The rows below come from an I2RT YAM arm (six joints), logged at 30 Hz.
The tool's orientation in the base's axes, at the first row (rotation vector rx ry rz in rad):
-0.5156 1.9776 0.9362
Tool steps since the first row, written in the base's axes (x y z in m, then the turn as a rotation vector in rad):
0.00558 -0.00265 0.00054 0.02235 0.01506 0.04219
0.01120 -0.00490 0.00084 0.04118 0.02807 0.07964
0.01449 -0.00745 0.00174 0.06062 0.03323 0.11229
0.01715 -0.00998 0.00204 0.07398 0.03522 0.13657
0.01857 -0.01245 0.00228 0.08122 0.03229 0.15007
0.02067 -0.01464 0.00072 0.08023 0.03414 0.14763
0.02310 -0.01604 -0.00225 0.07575 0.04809 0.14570
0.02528 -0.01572 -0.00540 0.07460 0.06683 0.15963
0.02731 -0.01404 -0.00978 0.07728 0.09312 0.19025
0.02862 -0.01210 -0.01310 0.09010 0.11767 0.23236
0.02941 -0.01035 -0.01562 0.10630 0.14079 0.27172
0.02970 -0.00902 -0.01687 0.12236 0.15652 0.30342
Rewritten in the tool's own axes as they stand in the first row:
-0.00346 -0.00509 0.00072 -0.04763 0.01253 0.00899
-0.00675 -0.01006 0.00185 -0.08936 0.02409 0.01615
-0.00928 -0.01344 0.00131 -0.12735 0.02829 0.01921
-0.01096 -0.01665 0.00066 -0.15501 0.03095 0.01947
-0.01192 -0.01904 -0.00058 -0.17027 0.03000 0.01639
-0.01173 -0.02245 -0.00063 -0.16769 0.03080 0.01814
-0.01055 -0.02616 0.00060 -0.16369 0.04174 0.02724
-0.00908 -0.02870 0.00309 -0.17485 0.06015 0.03635
-0.00650 -0.03079 0.00697 -0.20215 0.08780 0.04759
-0.00442 -0.03180 0.01031 -0.24459 0.11252 0.05890
-0.00274 -0.03226 0.01296 -0.28654 0.13299 0.07185
-0.00185 -0.03213 0.01457 -0.32195 0.14568 0.08163

